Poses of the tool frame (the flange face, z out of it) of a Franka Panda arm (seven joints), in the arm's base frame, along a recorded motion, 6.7 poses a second.
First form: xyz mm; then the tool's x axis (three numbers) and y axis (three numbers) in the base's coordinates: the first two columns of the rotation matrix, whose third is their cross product.
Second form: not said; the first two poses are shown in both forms.
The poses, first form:
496 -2 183 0.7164 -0.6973 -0.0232 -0.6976 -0.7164 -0.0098
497 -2 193 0.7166 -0.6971 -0.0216 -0.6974 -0.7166 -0.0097
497 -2 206 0.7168 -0.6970 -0.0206 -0.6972 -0.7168 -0.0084
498 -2 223 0.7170 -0.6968 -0.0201 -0.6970 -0.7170 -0.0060
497 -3 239 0.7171 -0.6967 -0.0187 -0.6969 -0.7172 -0.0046
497 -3 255 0.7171 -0.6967 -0.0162 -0.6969 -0.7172 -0.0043
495 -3 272 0.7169 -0.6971 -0.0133 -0.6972 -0.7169 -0.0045
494 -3 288 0.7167 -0.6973 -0.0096 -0.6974 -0.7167 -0.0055
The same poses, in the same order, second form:
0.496 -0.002 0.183 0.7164 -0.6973 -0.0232 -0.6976 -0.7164 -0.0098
0.497 -0.002 0.193 0.7166 -0.6971 -0.0216 -0.6974 -0.7166 -0.0097
0.497 -0.002 0.206 0.7168 -0.6970 -0.0206 -0.6972 -0.7168 -0.0084
0.498 -0.002 0.223 0.7170 -0.6968 -0.0201 -0.6970 -0.7170 -0.0060
0.497 -0.003 0.239 0.7171 -0.6967 -0.0187 -0.6969 -0.7172 -0.0046
0.497 -0.003 0.255 0.7171 -0.6967 -0.0162 -0.6969 -0.7172 -0.0043
0.495 -0.003 0.272 0.7169 -0.6971 -0.0133 -0.6972 -0.7169 -0.0045
0.494 -0.003 0.288 0.7167 -0.6973 -0.0096 -0.6974 -0.7167 -0.0055

